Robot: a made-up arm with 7 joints.
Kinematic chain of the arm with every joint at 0, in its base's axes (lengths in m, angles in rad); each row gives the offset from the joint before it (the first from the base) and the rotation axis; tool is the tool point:
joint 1: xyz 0 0 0.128 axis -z
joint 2: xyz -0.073 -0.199 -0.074 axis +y
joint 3: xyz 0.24 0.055 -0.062 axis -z
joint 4: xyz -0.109 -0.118 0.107 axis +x
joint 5: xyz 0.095 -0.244 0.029 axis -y
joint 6: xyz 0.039 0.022 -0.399 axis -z
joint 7: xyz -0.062 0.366 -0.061 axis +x
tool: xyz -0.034 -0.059 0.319
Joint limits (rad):
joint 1: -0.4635..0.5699
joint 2: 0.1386..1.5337
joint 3: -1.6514..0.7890
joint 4: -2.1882..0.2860
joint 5: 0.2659..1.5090
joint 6: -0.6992..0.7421
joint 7: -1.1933..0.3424
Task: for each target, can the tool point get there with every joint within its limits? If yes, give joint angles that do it. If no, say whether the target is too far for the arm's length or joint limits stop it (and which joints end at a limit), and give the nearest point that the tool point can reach.
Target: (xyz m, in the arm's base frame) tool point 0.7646 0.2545 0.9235
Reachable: no: joint limits stop it (at a limit: joint 1, joint 2, joint 4, joint 5, joint 6, joint 7) | nearest point 0.5392 0.1287 0.5026 | short by 0.494 m
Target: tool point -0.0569 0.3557 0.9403
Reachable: no: joint limits stop it (at a limit: joint 1, joint 2, joint 3, joint 4, joint 5, joint 6, joint 7) | nearest point 0.0653 0.1974 0.5575 | short by 0.432 m
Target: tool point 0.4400 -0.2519 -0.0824
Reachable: yes | joints -0.2314 0.6222 -0.5762 -1.8657 1.0940 -0.4719 0.2150
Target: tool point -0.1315 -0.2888 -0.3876
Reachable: yes | joints 0.0432 1.3431 -0.8001 -0.4674 1.1024 -0.5787 0.0014
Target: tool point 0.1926 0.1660 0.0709
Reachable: yes | joints 0.4510 0.2754 -1.2736 0.0844 0.5306 0.6056 -0.8702
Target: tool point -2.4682 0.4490 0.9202
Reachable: no: too far | nearest point -0.6196 -0.0406 0.1209 | short by 2.073 m
